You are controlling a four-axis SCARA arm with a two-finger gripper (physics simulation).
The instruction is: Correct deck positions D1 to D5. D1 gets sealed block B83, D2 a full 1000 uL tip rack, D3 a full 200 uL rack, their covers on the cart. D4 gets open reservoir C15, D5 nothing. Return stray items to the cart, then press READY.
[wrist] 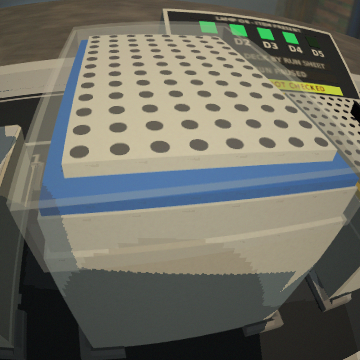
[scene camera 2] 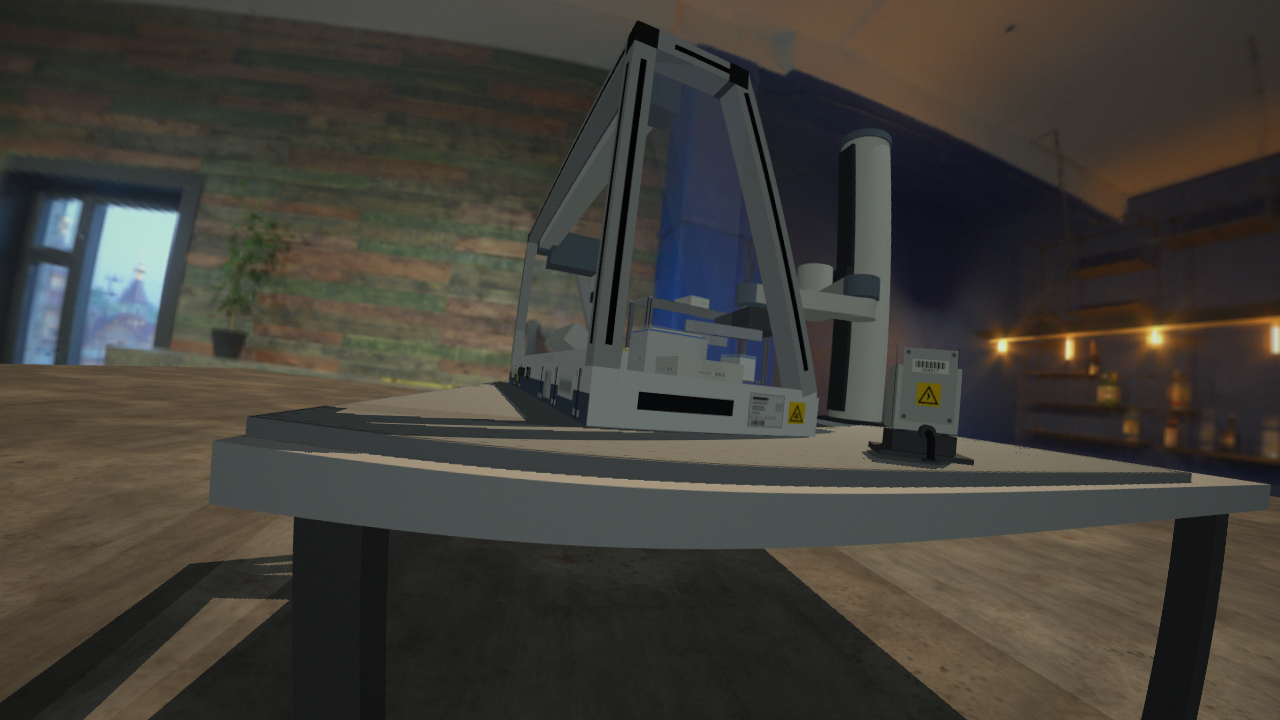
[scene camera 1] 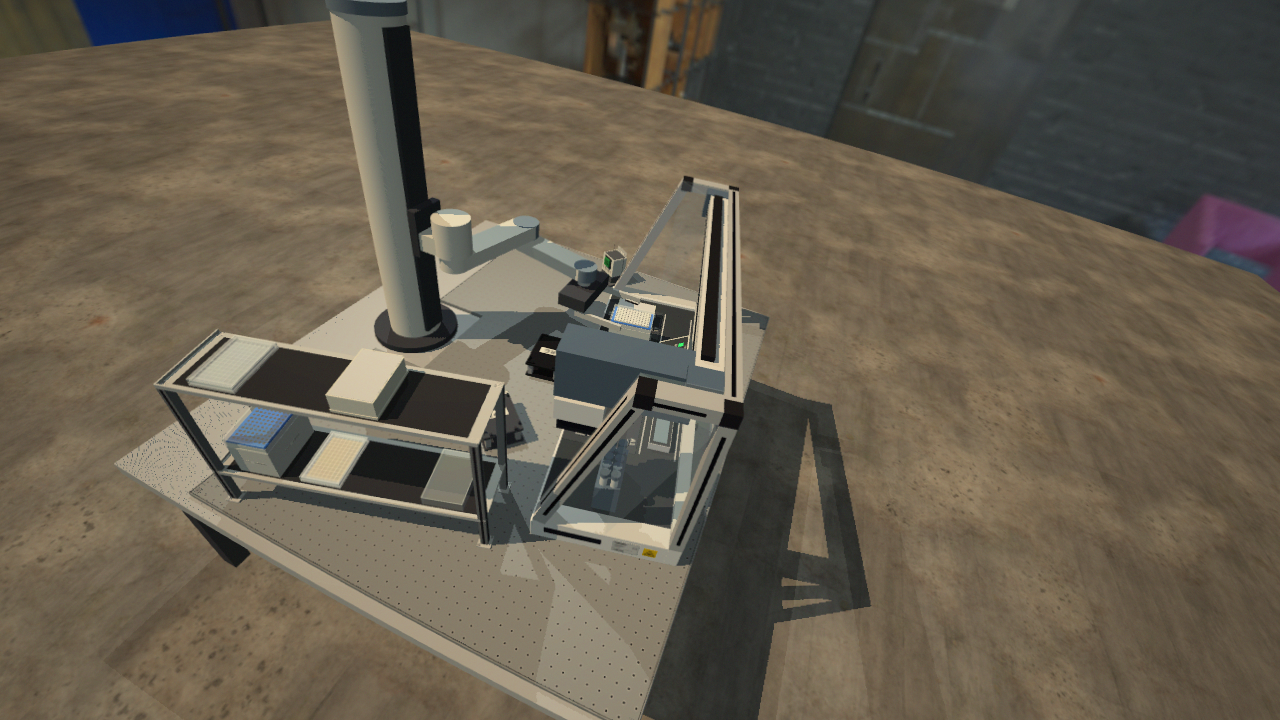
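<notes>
A blue-framed tip rack (wrist: 200, 115) (scene camera 1: 632, 315) (scene camera 2: 664, 347) with pale wells stands on the deck beside D1, with a clear cover over it. My gripper (scene camera 1: 626, 312) is open and empty around the rack's upper part; its fingertips are unclear in the wrist view. Part of a grey block (wrist: 9, 225) shows left of the rack. A second rack (wrist: 327, 112) with dark holes stands to the right. The lamp panel (wrist: 300, 62) shows D1 to D4 lit green and D5 dark; its yellow strip reads "NOT CHECKED". Reservoir C15 and the READY button cannot be identified.
The cart (scene camera 1: 491, 413) holds a pale rack (scene camera 1: 230, 364) and white box (scene camera 1: 366, 383) above, and a blue-topped rack (scene camera 1: 259, 429), pale rack (scene camera 1: 334, 459) and clear-looking box (scene camera 1: 447, 477) below. The deck's frame (scene camera 1: 736, 286) (scene camera 2: 623, 205) and dark pipetting head (scene camera 1: 617, 358) stand close by.
</notes>
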